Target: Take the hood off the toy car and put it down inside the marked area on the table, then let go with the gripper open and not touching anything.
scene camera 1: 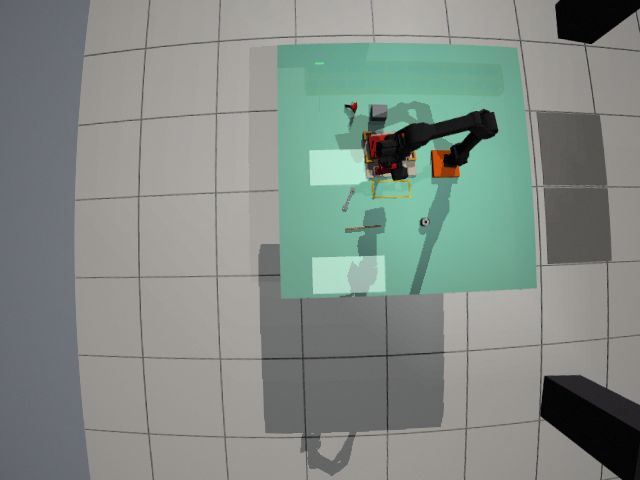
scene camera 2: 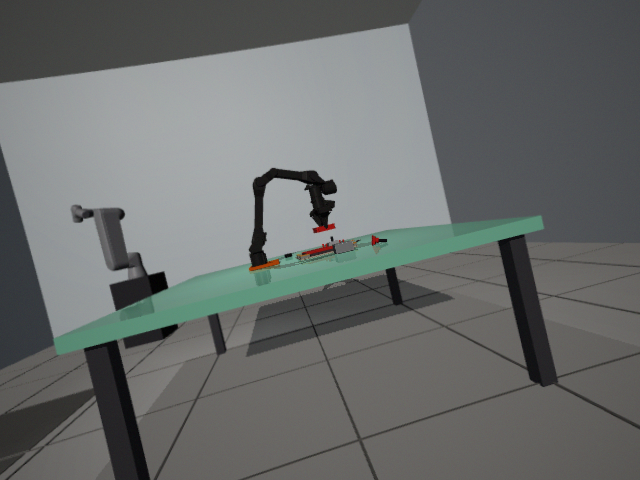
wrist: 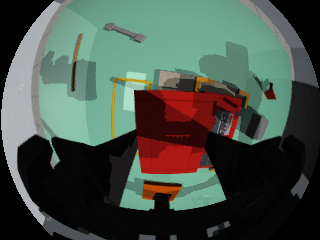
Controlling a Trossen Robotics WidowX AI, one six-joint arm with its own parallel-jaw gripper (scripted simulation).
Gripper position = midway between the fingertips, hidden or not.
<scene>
My gripper [wrist: 171, 133] carries a hood [wrist: 172, 127]. I also see a toy car [wrist: 228, 103].
</scene>
